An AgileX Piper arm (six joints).
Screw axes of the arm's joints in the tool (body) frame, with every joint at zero. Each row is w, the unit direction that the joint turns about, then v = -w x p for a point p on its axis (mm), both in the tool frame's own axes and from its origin. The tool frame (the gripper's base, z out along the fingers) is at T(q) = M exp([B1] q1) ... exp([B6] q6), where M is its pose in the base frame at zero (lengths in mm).
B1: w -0.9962 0 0.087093 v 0 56.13 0
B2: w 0 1 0 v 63.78 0 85.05
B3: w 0 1 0 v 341.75 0 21.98
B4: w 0 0 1 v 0 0 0
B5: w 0 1 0 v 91 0 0
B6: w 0 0 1 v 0 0 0
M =
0.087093 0 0.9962 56.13
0 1 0 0
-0.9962 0 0.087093 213.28
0 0 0 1
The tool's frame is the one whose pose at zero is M.
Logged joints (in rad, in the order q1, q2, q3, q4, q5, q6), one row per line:
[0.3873, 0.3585, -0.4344, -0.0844, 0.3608, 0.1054]
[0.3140, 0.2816, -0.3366, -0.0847, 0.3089, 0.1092]
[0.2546, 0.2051, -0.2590, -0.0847, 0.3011, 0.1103]
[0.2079, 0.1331, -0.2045, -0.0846, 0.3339, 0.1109]
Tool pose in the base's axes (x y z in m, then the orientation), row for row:
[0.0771, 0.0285, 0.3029, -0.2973, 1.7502, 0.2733]
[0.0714, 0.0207, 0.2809, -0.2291, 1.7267, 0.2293]
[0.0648, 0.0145, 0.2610, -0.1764, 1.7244, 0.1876]
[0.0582, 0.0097, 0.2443, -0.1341, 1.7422, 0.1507]
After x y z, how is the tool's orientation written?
As a rotation vector, in radians.
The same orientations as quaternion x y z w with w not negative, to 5 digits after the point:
[-0.12946, 0.76212, 0.11901, 0.62310]
[-0.10038, 0.75652, 0.10046, 0.63836]
[-0.07745, 0.75707, 0.08236, 0.64348]
[-0.05878, 0.76367, 0.06606, 0.63952]

